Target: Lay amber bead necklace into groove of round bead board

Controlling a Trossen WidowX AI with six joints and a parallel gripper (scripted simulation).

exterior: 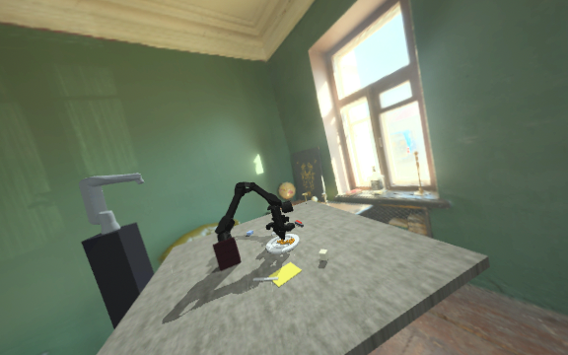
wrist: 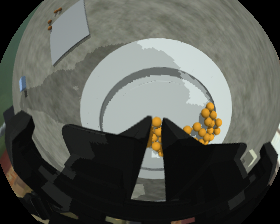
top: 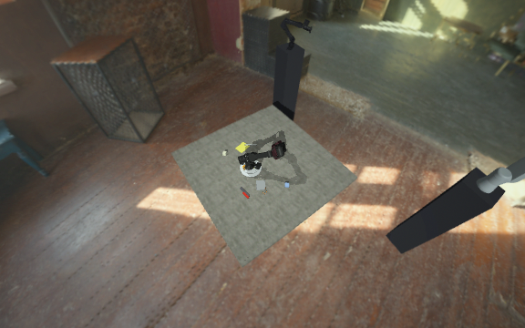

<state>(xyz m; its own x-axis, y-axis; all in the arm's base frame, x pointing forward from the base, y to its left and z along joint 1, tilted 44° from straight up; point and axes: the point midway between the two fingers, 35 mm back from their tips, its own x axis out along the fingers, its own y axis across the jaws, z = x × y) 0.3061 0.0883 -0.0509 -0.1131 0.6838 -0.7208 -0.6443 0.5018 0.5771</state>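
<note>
The board lies 20 mm to the right of my gripper tip, 10 mm below it and 10 mm behind it. Also, from my gripper tip: red tool 200 mm to the left, 160 mm ahead, 10 mm below; then grey square 190 mm to the left, 10 mm below; then yellow card 290 mm to the right, 60 mm behind, 10 mm below.
</note>
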